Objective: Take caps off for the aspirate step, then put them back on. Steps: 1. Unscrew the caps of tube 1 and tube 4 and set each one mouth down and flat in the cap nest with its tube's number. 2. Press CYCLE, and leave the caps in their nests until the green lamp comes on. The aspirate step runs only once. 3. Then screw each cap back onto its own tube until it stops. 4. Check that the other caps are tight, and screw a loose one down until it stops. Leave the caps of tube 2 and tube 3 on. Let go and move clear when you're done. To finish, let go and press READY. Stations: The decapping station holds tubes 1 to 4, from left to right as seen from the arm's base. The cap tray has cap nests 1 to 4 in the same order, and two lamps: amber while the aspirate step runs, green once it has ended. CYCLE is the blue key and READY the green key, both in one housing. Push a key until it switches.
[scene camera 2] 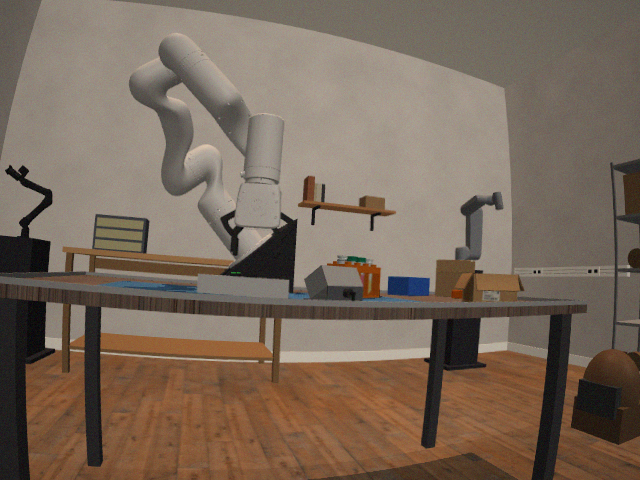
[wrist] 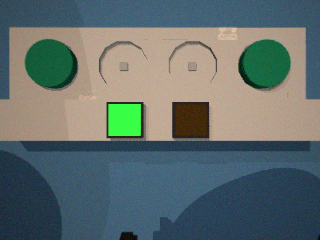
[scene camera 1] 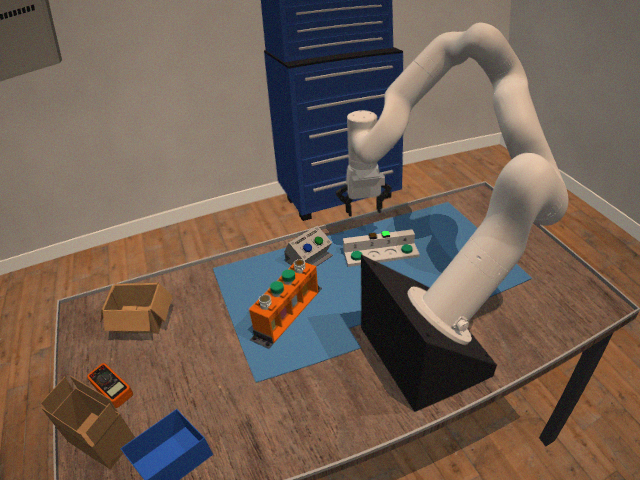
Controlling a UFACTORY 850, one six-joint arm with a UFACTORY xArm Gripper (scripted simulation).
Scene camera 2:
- blue bin: 412,286
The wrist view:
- green cap: 266,63
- green cap: 50,63
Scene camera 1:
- gripper: 364,212
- multimeter: 103,378
